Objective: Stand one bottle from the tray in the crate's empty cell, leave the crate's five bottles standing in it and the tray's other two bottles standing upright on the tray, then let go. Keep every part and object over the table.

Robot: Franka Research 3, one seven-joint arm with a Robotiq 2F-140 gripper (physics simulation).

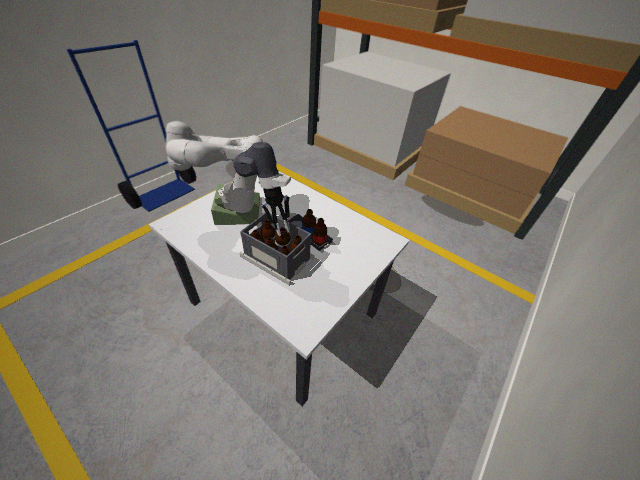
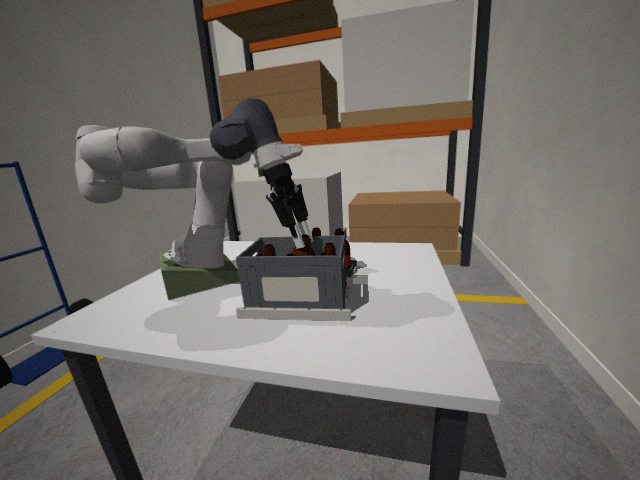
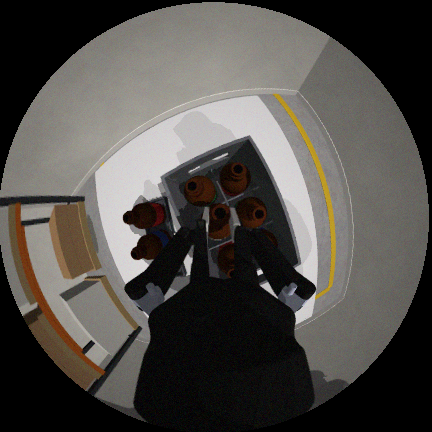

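My gripper (image 1: 281,228) (image 2: 303,239) (image 3: 218,214) reaches down at a tilt over the grey crate (image 1: 283,264) (image 2: 330,286) (image 3: 274,186) and is shut on the neck of a brown bottle (image 1: 282,238) (image 3: 218,228). That bottle is down among the crate's bottles, its body mostly hidden; whether its base rests on the crate's floor cannot be told. Around it stand several bottles, such as one (image 3: 200,191), another (image 3: 235,177) and a third (image 3: 251,212). A red-labelled bottle (image 1: 320,231) (image 3: 146,216) and a blue-labelled bottle (image 1: 309,219) (image 3: 151,246) stand upright on the dark tray (image 1: 328,240).
The tray is close beside the crate, on the shelving side. A pale strip (image 2: 294,313) lies along the crate's labelled side on the white table (image 1: 315,320) (image 2: 403,356). The arm's green base block (image 1: 235,214) (image 2: 199,281) stands on the table behind the crate.
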